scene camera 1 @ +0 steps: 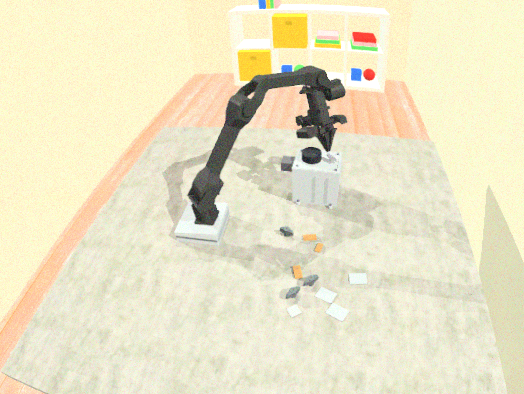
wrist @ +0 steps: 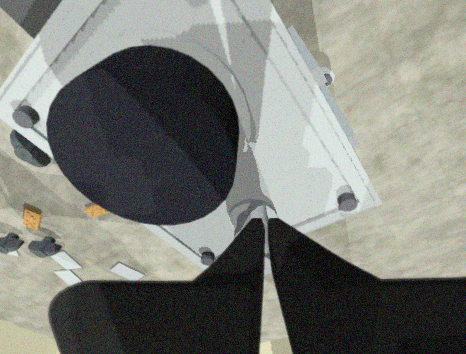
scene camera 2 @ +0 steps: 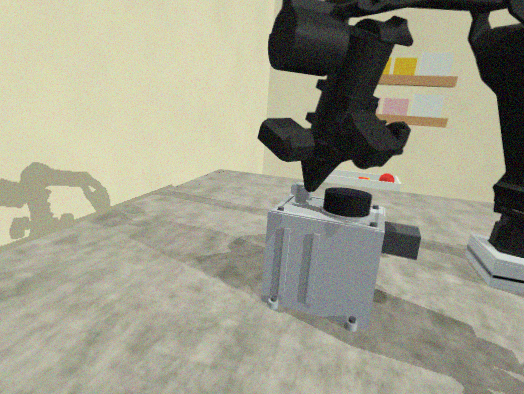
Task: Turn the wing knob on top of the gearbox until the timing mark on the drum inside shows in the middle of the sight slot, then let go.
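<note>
A pale grey box-shaped gearbox stands upright. A broad black round cap is on its top. Beside the cap stands a small pale grey upright knob-like part, partly behind the fingers; the wrist view shows its base. My gripper is shut, its tips nearly together with no part seen between them. It points down at the small grey part, beside the black cap. Contact is unclear. I cannot make out the timing mark or sight slot.
A dark block juts from the gearbox side. Orange pieces, dark lumps and pale tiles lie on the grey surface. A white shelf unit stands at the back.
</note>
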